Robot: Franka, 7 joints.
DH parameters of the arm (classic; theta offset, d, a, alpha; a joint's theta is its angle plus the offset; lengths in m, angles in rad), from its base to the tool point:
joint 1: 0 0.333 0 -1.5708
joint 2: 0 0 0 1.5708
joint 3: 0 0.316 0.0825 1.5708
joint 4: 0 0 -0.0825 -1.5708
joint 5: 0 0.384 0 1.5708
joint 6: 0 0 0.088 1.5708
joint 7: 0 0.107 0 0
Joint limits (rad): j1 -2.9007..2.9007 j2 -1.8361..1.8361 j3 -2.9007..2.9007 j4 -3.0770..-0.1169 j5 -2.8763..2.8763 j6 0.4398..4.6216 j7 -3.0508..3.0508
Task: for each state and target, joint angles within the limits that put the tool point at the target. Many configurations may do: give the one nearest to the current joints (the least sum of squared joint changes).
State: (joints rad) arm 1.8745 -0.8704 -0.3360 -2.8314 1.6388 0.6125 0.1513
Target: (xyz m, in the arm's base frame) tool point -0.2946 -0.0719 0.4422
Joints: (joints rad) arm 2.3723 -0.6446 0.4794 -2.8170 1.6531 0.8202 0.1513
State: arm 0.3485 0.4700 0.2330 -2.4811 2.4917 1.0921 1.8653
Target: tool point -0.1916 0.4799 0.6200
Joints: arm 0.9409 -0.0611 0.8105 -2.1179 2.4313 0.9708 1.8653
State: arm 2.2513 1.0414 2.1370 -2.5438 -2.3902 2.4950 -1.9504
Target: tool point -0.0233 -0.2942 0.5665
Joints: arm 2.2927 1.2910 2.4411 -2.7209 -2.3833 2.6566 -1.9504
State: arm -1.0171 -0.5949 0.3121 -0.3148 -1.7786 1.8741 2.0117
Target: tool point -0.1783 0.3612 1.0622
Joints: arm -1.1833 -0.6839 0.3699 -0.2883 -1.7679 1.8178 2.0117
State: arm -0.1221 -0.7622 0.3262 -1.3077 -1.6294 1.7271 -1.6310
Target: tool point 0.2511 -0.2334 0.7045
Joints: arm -0.3513 -0.6929 -0.0408 -2.2239 -1.3793 1.4726 -1.6310
